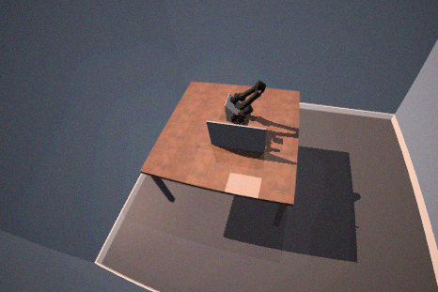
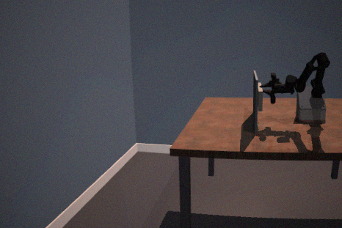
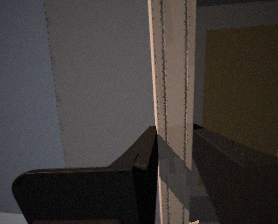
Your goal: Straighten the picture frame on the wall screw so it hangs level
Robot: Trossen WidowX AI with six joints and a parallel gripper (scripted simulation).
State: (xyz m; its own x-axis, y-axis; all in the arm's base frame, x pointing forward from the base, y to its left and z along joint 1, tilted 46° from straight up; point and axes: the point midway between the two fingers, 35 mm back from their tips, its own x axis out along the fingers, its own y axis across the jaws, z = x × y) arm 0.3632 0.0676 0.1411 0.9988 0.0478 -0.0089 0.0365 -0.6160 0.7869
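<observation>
The picture frame is 10 mm ahead of my gripper tip, 10 mm to the right of it and 50 mm below it. From my gripper tip the other things lie so: grey wall panel 20 mm ahead, 10 mm to the right, 70 mm below.
</observation>
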